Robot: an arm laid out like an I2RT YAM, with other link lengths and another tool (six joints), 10 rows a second.
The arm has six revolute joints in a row. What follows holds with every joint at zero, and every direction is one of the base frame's. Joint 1 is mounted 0.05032 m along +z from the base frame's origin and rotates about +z. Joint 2 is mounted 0.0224 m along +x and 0.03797 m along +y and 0.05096 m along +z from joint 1 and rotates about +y. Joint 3 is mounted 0.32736 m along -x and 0.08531 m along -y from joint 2 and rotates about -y. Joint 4 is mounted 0.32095 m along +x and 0.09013 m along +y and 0.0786 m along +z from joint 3 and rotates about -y. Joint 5 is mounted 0.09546 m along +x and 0.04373 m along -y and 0.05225 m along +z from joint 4 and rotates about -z. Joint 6 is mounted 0.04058 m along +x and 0.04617 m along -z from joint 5 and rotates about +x. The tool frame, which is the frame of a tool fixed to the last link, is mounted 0.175 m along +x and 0.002 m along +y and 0.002 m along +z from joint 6; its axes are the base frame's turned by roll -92.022, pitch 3.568 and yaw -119.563 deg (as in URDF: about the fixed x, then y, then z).
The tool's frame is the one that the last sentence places.
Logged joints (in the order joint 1, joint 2, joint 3, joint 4, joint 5, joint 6), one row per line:
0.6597, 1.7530, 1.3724, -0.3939, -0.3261, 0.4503
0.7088, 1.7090, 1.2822, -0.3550, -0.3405, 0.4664
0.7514, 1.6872, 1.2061, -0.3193, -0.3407, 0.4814
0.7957, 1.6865, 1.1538, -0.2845, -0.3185, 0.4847
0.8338, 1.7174, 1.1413, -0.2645, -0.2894, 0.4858
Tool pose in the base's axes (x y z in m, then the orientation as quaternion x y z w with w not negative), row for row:
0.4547, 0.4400, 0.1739, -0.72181, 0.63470, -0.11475, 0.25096
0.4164, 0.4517, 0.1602, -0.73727, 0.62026, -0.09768, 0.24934
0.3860, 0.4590, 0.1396, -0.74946, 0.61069, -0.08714, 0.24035
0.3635, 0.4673, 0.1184, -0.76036, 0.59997, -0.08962, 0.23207
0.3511, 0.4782, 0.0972, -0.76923, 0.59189, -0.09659, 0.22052
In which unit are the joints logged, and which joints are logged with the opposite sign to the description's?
The joints are logged in radians. Opposite sign: none.
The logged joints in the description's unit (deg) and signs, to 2 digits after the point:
37.80, 100.44, 78.63, -22.57, -18.68, 25.80
40.61, 97.92, 73.46, -20.34, -19.51, 26.72
43.05, 96.67, 69.10, -18.29, -19.52, 27.58
45.59, 96.63, 66.11, -16.30, -18.25, 27.77
47.77, 98.40, 65.39, -15.15, -16.58, 27.83

